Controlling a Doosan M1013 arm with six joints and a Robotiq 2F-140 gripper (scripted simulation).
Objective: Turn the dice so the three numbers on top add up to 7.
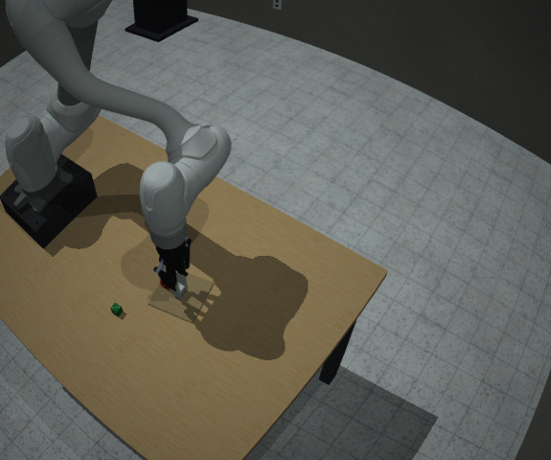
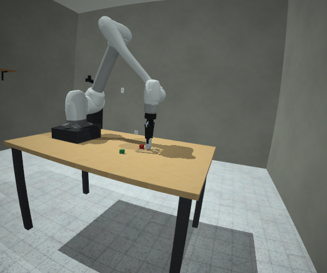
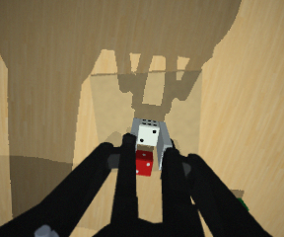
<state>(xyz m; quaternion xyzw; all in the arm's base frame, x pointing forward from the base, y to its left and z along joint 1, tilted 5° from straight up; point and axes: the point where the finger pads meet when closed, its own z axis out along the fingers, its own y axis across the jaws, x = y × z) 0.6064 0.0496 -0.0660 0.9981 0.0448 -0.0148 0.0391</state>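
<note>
The white die lies 3 cm below my hand. From my hand the other things lie so: red die (5 cm behind, 3 cm below); tan mat (5 cm below); green die (17 cm to the right, 10 cm behind, 4 cm below).
</note>
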